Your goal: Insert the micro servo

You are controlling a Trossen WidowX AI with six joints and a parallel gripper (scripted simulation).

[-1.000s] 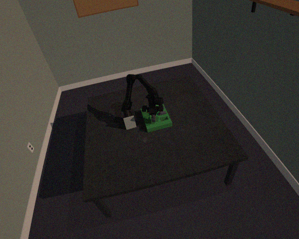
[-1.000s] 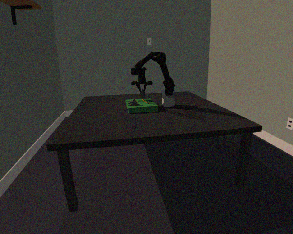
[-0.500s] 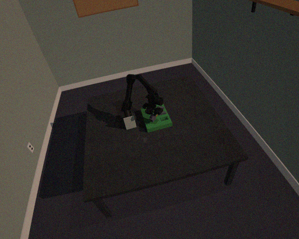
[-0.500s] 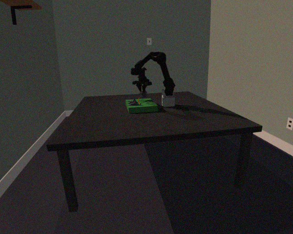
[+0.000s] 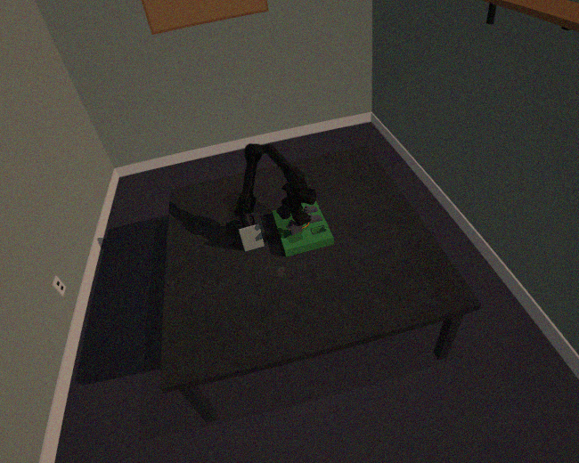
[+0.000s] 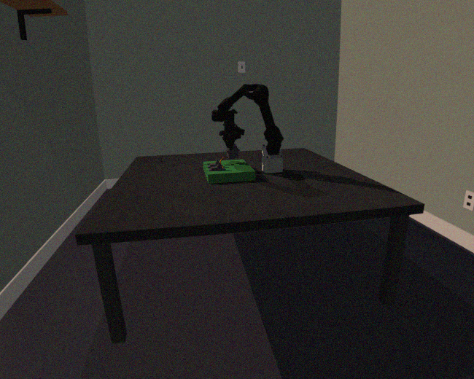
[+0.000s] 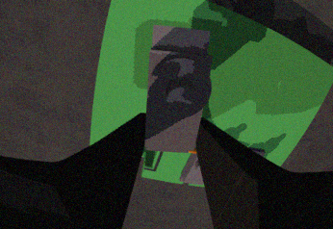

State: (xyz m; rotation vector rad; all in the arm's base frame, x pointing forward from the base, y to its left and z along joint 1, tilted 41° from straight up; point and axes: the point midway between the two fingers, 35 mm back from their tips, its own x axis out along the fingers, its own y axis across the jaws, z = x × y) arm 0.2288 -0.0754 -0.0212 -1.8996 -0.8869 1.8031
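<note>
My gripper tip is 10 cm above the green deck, 7 cm to the right of it and 1 cm past it.
</note>
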